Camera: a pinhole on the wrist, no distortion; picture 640 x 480 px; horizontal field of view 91.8 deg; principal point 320.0 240.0 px. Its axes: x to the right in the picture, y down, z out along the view. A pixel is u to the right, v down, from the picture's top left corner.
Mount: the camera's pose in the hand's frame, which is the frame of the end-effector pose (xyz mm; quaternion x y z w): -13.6 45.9 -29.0 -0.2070 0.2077 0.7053 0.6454
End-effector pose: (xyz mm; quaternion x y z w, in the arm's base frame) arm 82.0 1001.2 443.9 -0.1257 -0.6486 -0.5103 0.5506
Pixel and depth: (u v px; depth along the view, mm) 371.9 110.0 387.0
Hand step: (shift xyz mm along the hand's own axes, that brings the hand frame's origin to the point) 133.5 329.2 251.0
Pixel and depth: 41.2 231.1 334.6
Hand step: 12.4 -13.9 416.3
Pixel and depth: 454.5 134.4 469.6
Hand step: 118.0 489.8 241.6
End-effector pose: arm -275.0 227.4 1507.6 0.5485 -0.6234 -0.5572 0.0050
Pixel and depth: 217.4 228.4 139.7
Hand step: -8.0 86.5 112.4
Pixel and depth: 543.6 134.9 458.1
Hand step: 103.3 587.4 161.3
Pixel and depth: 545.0 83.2 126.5
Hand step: 39.7 197.6 22.7
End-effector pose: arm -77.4 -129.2 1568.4 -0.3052 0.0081 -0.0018 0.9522
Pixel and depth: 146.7 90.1 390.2
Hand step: 182.7 99.9 411.4
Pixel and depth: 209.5 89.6 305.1
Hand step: 135.4 139.1 280.7
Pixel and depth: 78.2 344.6 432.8
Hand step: -142.0 -1.6 522.2
